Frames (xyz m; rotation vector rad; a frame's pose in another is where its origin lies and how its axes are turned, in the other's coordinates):
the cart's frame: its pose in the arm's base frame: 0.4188 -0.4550 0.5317 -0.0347 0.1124 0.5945
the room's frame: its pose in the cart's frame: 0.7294 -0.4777 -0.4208 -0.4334 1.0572 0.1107
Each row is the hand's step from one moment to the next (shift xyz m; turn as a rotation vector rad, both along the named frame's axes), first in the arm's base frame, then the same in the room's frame.
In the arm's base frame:
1: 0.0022 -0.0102 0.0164 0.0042 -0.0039 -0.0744
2: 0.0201 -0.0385 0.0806 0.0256 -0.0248 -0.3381
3: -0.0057 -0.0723 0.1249 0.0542 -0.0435 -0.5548
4: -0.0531 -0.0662 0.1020 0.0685 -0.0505 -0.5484
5: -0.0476 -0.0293 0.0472 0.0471 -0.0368 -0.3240
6: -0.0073 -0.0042 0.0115 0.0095 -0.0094 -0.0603
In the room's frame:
1: -0.0154 -0.0117 -0.0020 0.0691 0.0136 -0.0248
2: -0.0704 -0.0583 0.0043 0.3155 0.0525 -0.1152
3: -0.1251 -0.0689 -0.0217 0.5222 0.0751 -0.1853
4: -0.1219 -0.0226 -0.0473 0.5210 0.0583 -0.1819
5: -0.0652 0.0082 -0.0321 0.3096 0.0253 -0.1099
6: -0.0139 0.0003 -0.0033 0.0576 0.0027 -0.0222

